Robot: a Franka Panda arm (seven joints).
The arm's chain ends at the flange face. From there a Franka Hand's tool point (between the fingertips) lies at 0.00 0.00 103.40 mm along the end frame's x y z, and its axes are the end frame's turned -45 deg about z.
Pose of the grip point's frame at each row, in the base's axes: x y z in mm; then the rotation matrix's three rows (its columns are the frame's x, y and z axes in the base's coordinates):
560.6, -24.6, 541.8; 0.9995, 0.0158, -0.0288; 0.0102, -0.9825, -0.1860; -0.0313, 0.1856, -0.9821
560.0, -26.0, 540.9; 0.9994, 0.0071, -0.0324; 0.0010, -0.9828, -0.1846; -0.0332, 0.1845, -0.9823
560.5, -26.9, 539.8; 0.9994, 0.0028, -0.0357; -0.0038, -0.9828, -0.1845; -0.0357, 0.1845, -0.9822
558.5, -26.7, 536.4; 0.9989, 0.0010, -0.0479; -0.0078, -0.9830, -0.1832; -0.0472, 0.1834, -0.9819
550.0, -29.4, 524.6; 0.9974, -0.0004, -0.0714; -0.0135, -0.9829, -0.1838; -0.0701, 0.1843, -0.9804
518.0, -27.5, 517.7; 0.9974, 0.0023, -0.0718; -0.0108, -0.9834, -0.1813; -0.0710, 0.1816, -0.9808
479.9, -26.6, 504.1; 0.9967, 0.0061, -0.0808; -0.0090, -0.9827, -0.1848; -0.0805, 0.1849, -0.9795
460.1, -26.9, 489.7; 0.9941, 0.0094, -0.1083; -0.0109, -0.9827, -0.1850; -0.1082, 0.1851, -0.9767
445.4, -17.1, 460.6; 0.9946, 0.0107, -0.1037; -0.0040, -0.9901, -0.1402; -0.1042, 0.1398, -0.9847
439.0, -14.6, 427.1; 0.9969, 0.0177, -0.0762; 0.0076, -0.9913, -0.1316; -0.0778, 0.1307, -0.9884
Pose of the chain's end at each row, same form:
563.6, -5.4, 643.3; 0.7179, -0.6956, -0.0288; -0.6875, -0.7019, -0.1860; 0.1091, 0.1534, -0.9821
563.4, -6.9, 642.5; 0.7117, -0.7017, -0.0324; -0.6942, -0.6957, -0.1846; 0.1070, 0.1539, -0.9823
564.2, -7.8, 641.4; 0.7087, -0.7047, -0.0357; -0.6976, -0.6923, -0.1845; 0.1052, 0.1557, -0.9822
563.5, -7.8, 637.9; 0.7070, -0.7056, -0.0479; -0.7006, -0.6896, -0.1832; 0.0963, 0.1631, -0.9819
557.4, -10.4, 626.0; 0.7050, -0.7056, -0.0714; -0.7046, -0.6855, -0.1838; 0.0808, 0.1799, -0.9804
525.4, -8.8, 619.1; 0.7069, -0.7036, -0.0718; -0.7030, -0.6877, -0.1813; 0.0782, 0.1786, -0.9808
488.3, -7.5, 605.4; 0.7091, -0.7005, -0.0808; -0.7012, -0.6885, -0.1848; 0.0738, 0.1877, -0.9795
471.3, -7.8, 590.7; 0.7096, -0.6963, -0.1083; -0.7026, -0.6872, -0.1850; 0.0544, 0.2074, -0.9767
456.1, -2.6, 562.4; 0.7109, -0.6957, -0.1037; -0.7029, -0.6973, -0.1402; 0.0252, 0.1725, -0.9847
446.9, -1.0, 529.3; 0.7174, -0.6924, -0.0762; -0.6956, -0.7063, -0.1316; 0.0374, 0.1474, -0.9884

